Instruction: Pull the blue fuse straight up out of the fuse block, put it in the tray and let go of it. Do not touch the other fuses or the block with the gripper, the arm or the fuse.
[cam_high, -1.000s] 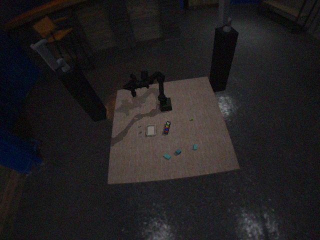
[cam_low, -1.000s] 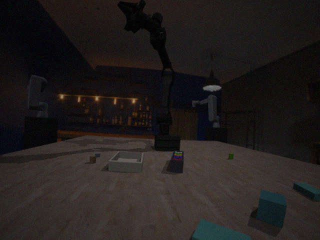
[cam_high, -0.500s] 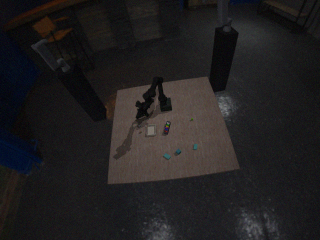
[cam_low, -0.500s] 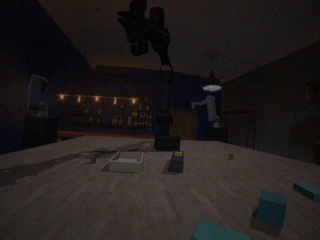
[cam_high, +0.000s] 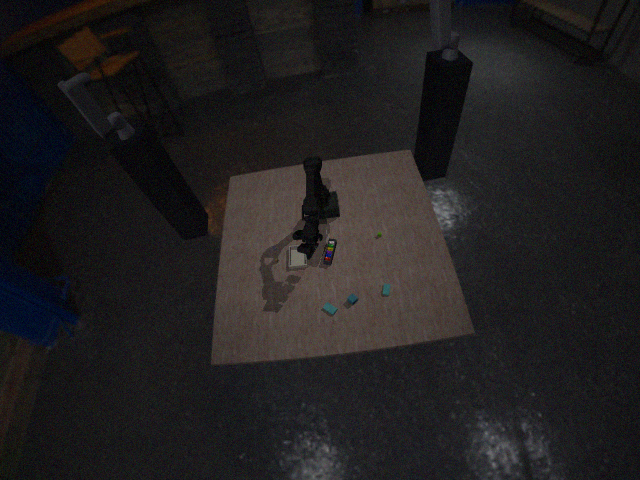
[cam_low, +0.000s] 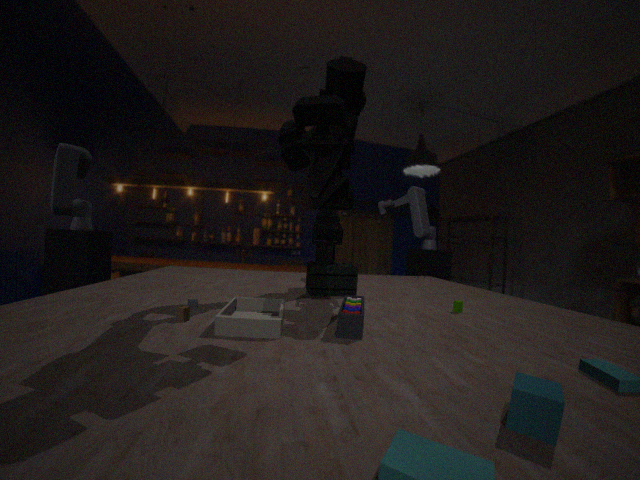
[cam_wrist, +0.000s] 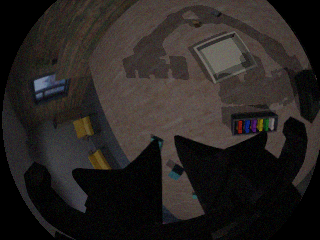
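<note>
Right now my gripper tip is 17 cm above the blue fuse, 10 cm to the right of it and 9 cm past it. Also, from my gripper tip: white tray (19 cm below, 14 cm behind, 7 cm to the right).
</note>
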